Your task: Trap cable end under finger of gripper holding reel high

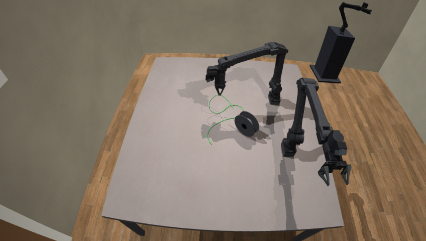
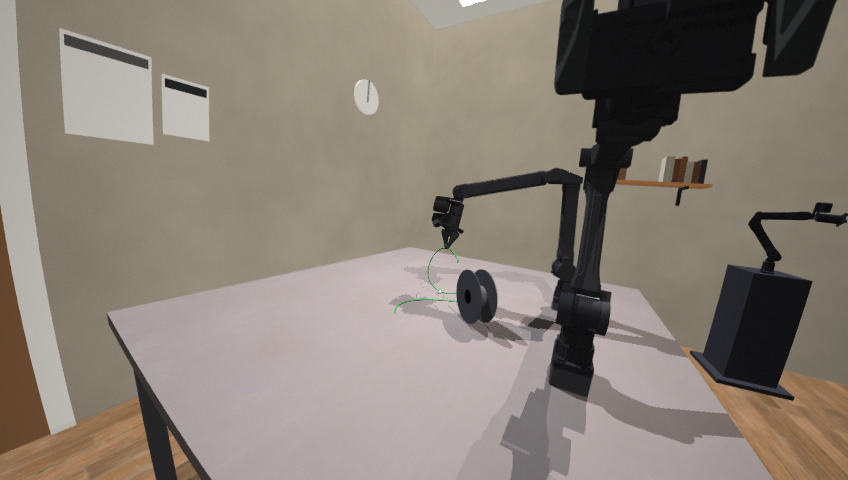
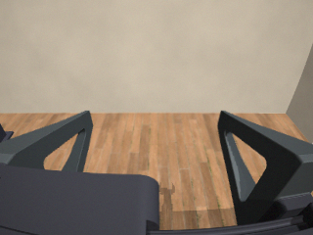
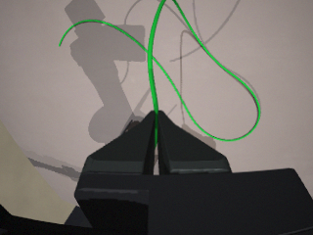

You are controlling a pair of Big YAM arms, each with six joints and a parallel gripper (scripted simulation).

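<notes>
Right now the dark reel is 260 mm ahead of my left hand, 690 mm to the right of it and 440 mm below it.
</notes>
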